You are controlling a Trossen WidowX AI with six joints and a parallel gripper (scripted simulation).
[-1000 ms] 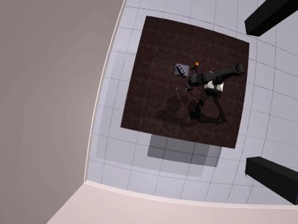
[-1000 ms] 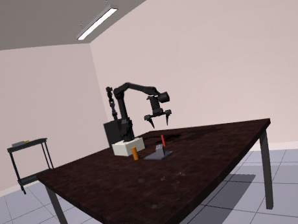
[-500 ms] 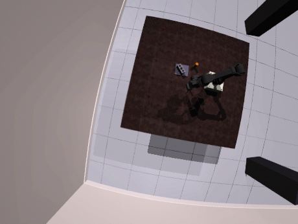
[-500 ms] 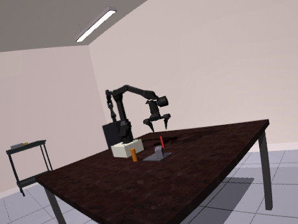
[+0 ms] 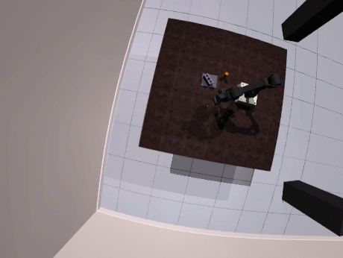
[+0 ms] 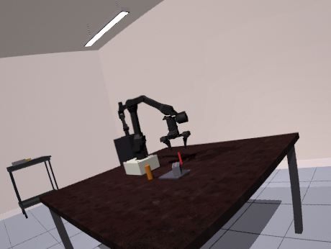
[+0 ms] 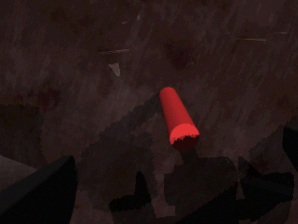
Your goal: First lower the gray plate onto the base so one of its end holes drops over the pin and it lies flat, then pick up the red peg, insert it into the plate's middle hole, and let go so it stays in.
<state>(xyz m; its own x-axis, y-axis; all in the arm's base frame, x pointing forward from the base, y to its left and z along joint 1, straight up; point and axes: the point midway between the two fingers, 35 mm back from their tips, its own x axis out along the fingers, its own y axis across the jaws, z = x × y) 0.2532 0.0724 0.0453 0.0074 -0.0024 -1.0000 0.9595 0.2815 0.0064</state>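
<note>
Right now the red peg is 5 cm below my gripper tip. From my gripper tip the other things lie so: gray plate 20 cm to the right, 9 cm ahead, 5 cm below; then orange cylinder 25 cm to the right, 7 cm behind, 5 cm below; then gray base 19 cm to the right, 9 cm below, 7 cm ahead.
</note>
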